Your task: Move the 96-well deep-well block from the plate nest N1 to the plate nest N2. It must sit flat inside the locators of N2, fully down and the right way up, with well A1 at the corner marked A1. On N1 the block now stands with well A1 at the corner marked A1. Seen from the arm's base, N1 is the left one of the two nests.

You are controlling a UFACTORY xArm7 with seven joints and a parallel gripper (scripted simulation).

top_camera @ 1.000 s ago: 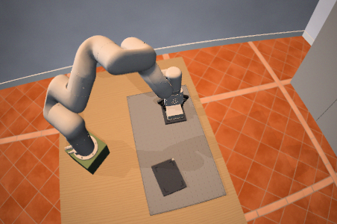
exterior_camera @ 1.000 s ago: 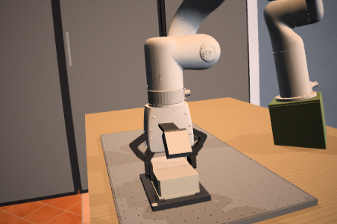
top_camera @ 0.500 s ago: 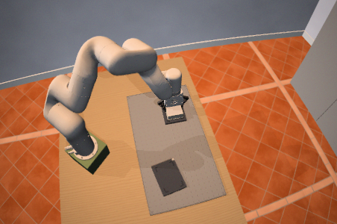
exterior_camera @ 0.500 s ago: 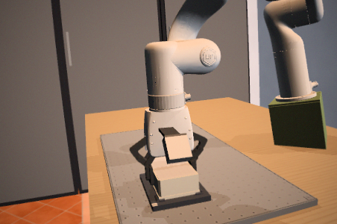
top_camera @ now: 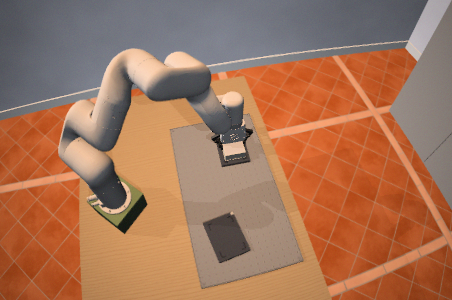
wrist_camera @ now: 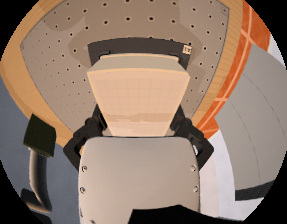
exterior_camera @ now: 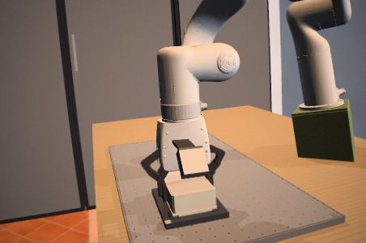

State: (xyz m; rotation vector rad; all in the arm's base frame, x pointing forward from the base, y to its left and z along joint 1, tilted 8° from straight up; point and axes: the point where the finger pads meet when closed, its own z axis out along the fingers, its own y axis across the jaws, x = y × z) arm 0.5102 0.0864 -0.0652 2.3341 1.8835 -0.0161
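The cream deep-well block is right at my hand. The rest, counted from my hand: white A1 mark (270 mm to the right, 130 mm behind, 20 mm below); dark plate nest N1 (20 mm below); dark plate nest N2 (340 mm to the right, 180 mm behind, 20 mm below).
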